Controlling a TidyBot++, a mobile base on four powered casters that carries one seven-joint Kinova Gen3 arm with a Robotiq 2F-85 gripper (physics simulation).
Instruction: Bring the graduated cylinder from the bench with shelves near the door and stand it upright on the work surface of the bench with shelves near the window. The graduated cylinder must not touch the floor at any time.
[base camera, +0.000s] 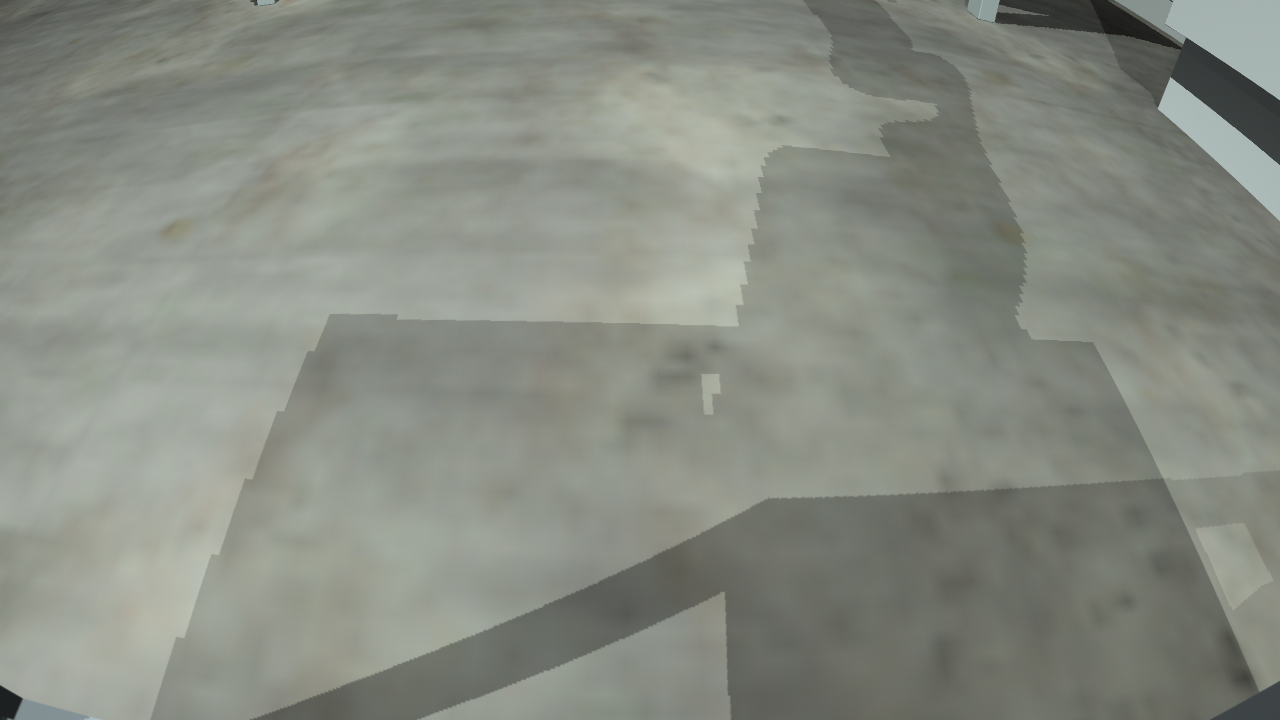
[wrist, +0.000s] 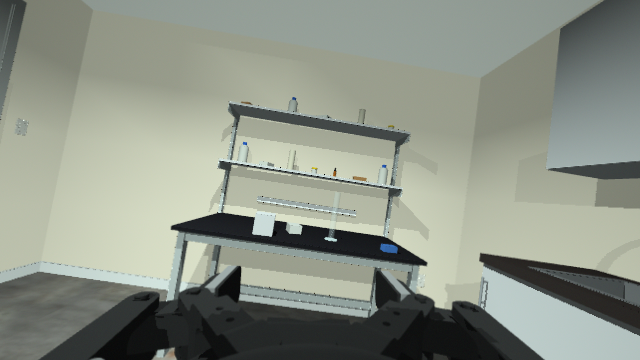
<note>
In view: my gripper (wrist: 308, 283), a counter (wrist: 541, 303), a bench with shelves (wrist: 221, 229) and a wall cabinet (wrist: 587, 134).
</note>
